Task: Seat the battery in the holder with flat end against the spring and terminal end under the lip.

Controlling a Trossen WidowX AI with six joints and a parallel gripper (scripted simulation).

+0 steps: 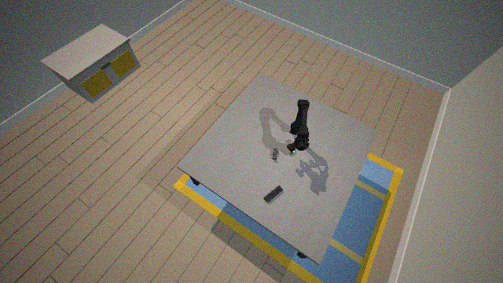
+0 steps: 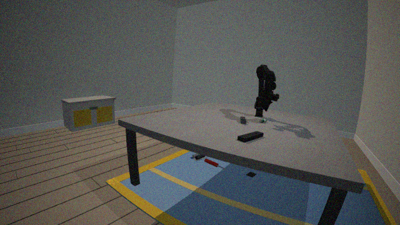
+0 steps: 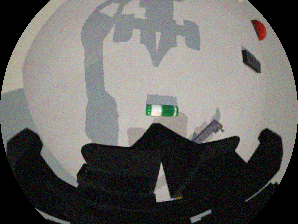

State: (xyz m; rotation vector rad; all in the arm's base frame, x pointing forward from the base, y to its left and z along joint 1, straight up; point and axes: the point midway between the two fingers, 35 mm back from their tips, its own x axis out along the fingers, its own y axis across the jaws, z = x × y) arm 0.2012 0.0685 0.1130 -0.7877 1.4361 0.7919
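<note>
My gripper tip is now 2 cm short of the battery, 1 cm to the left of it and 7 cm above it. Also, from my gripper tip: red screwdriver 42 cm ahead, 20 cm to the right, 27 cm below.
</note>
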